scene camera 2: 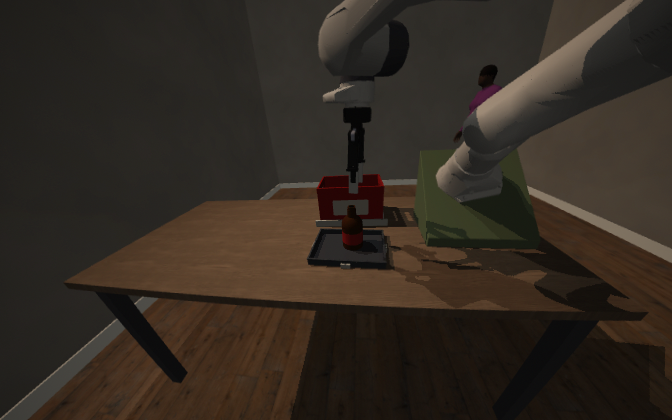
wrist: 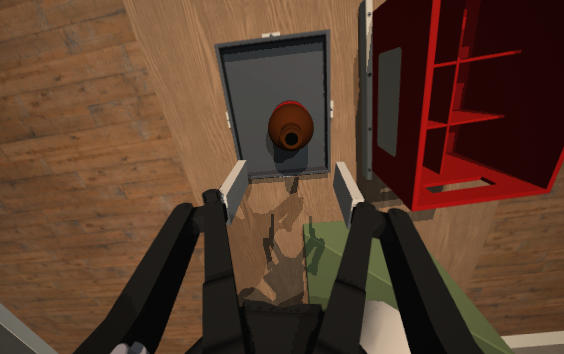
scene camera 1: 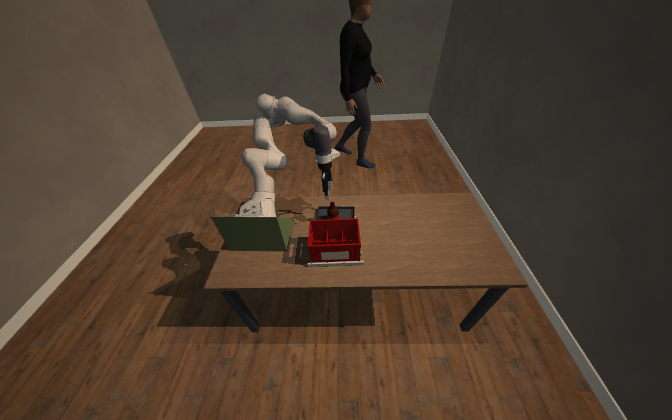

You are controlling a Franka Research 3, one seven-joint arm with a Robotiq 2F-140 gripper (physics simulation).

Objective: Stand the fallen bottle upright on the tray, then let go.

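The brown bottle with a red label stands upright on the dark grey tray. Its base rests on the tray floor, inside the rim. In scene camera 1 its lower part is hidden behind the red crate. My gripper is open and empty, pointing down. It hangs above the bottle, with a gap between the fingertips and the bottle's mouth. In the wrist view the bottle shows beyond the two fingertips, apart from both.
A red crate with dividers stands close beside the tray, behind a pale strip. A green slanted block is at the arm's base. A person is in the room beyond the table.
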